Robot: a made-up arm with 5 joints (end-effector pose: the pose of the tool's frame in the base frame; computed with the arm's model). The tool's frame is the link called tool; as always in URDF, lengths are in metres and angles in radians. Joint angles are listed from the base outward.
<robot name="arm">
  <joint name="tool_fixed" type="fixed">
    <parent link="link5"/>
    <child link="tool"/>
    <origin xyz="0 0 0" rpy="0 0 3.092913"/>
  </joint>
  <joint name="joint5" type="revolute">
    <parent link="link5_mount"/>
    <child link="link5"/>
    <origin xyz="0.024 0 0.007" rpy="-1.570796 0 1.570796"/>
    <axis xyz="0 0 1"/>
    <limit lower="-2.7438" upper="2.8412" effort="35" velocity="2.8"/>
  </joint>
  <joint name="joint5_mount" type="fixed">
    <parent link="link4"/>
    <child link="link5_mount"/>
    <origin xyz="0.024 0 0.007"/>
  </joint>
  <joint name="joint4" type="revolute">
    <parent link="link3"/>
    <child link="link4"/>
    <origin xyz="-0.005 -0.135 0" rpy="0 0 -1.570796"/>
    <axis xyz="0 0 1"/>
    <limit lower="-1.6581" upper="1.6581" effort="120" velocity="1.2"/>
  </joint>
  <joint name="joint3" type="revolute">
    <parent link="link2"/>
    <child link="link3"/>
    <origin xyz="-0.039 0.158 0" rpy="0 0 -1.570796"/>
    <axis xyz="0 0 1"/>
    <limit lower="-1.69" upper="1.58" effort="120" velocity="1.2"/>
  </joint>
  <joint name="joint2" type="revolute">
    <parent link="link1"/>
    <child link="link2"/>
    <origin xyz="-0.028 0.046 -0.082" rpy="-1.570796 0 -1.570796"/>
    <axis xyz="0 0 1"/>
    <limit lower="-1.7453" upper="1.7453" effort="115" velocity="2.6"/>
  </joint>
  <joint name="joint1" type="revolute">
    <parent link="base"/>
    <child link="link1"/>
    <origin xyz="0.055 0 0.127" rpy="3.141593 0 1.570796"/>
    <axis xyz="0 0 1"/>
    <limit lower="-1.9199" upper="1.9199" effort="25" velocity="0.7"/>
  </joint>
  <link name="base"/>
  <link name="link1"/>
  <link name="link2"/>
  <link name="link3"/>
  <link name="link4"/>
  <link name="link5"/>
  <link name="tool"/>
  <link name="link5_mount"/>
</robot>
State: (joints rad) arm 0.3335 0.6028 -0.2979 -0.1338 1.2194
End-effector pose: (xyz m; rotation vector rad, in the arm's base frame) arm 0.3767 -0.1263 0.2731 -0.9806 -1.0482 0.6929
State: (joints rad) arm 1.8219 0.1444 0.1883 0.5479 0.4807
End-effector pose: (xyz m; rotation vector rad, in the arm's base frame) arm -0.0249 -0.2553 0.2834 -0.6746 -0.3208 -1.3305
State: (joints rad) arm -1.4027 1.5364 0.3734 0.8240 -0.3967
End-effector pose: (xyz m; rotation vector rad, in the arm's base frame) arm 0.0890 0.1170 0.0274 -0.9609 0.7256 0.8437
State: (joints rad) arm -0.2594 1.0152 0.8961 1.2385 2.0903
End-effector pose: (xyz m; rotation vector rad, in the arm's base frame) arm 0.1673 0.0153 0.1307 1.4752 1.1922 1.7175
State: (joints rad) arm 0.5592 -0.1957 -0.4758 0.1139 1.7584
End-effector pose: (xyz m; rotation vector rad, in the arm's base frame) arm 0.2144 -0.1163 0.4849 -1.9982 -0.9318 0.6656
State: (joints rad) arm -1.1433 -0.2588 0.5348 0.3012 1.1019
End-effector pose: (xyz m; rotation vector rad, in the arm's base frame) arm 0.1568 0.1896 0.3135 0.0543 -1.2044 1.9801
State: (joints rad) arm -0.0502 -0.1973 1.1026 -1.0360 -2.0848
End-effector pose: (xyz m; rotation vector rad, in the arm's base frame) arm 0.2436 -0.0045 0.2747 1.7426 -0.9049 -1.4867
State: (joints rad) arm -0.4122 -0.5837 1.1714 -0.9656 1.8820
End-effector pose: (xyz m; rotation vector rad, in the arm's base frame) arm 0.1991 0.0477 0.3094 -1.4744 -1.7134 1.3832
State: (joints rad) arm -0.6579 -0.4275 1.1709 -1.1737 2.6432
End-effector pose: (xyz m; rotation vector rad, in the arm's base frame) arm 0.1920 0.0882 0.3013 2.1383 1.4707 -1.6619
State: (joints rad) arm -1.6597 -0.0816 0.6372 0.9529 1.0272
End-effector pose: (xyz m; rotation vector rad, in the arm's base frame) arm 0.0519 0.1928 0.2548 0.0283 -0.0800 2.6371
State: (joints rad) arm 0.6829 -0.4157 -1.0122 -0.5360 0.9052
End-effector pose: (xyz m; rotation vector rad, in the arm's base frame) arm 0.0568 -0.0195 0.5480 1.9135 1.9745 0.0475
